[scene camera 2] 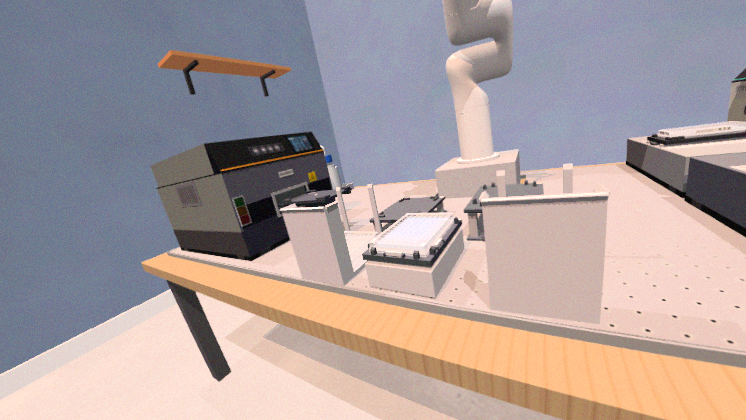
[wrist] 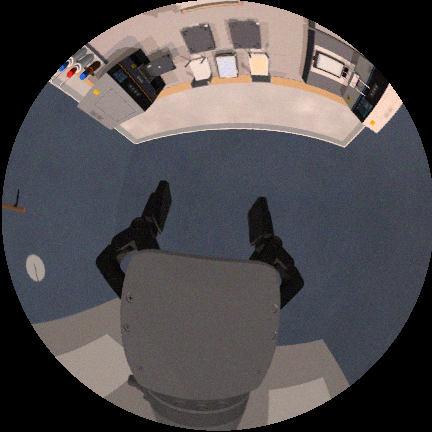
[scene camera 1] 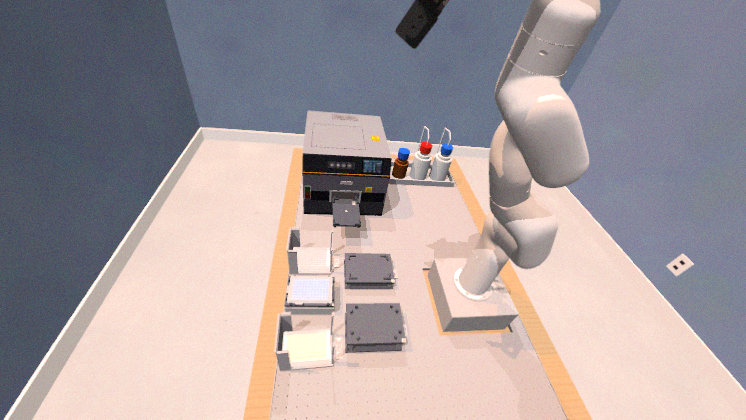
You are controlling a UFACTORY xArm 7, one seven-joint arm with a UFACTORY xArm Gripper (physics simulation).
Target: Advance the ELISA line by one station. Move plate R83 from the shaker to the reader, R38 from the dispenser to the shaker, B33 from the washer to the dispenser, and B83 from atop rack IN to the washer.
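Frame: origin at the arm's base, x back, y up, z left, level; metres.
Seen in the pictures: gripper, fingertip midpoint: [wrist: 212,196] [scene camera 1: 410,34]; arm's base, link origin: [scene camera 2: 477,159] [scene camera 1: 472,284].
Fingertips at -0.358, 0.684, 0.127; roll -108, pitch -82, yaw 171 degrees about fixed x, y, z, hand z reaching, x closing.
Pixels of each thing's top centre, then the offset from my fingertips to it, as dx, dy, dz.
- bluish-white plate, top centre: [scene camera 2: 414,226] [scene camera 1: 310,287] [wrist: 226,66] -0.146, -0.702, -0.033
- pale yellow plate, top centre: [scene camera 1: 306,345] [wrist: 258,65] -0.118, -0.736, +0.121
- white plate-like piece, top centre: [scene camera 2: 342,244] [scene camera 1: 311,256] [wrist: 199,70] -0.180, -0.736, -0.172
- white plate, top centre: [scene camera 2: 702,126] +0.435, -0.667, +0.344
- large grey-black instrument, top centre: [scene camera 2: 233,147] [scene camera 1: 346,132] [wrist: 106,105] -0.150, -0.501, -0.631
My gripper [wrist: 212,196] is open and empty, held high and away from the bench; one black finger shows at the top of scene camera 1. A bluish-white plate [scene camera 1: 310,290] [scene camera 2: 415,232] [wrist: 226,65] sits on a low nest between two walled holders. A pale yellow plate [scene camera 1: 308,346] [wrist: 259,65] lies in the near holder; its wall hides it in scene camera 2. A white plate-like piece [scene camera 1: 313,259] [wrist: 200,68] lies low in the far holder. Another white plate [scene camera 2: 699,130] [wrist: 330,65] sits on a grey device. Plate and station labels are not readable.
A large grey-black instrument [scene camera 1: 344,166] [scene camera 2: 276,187] has its bare dark tray [scene camera 1: 346,212] [wrist: 161,66] out. Two bare dark platforms [scene camera 1: 368,268] [scene camera 1: 373,323] stand beside the holders. Capped bottles [scene camera 1: 421,164] stand beside the instrument. A shelf [scene camera 2: 224,64] hangs on the wall.
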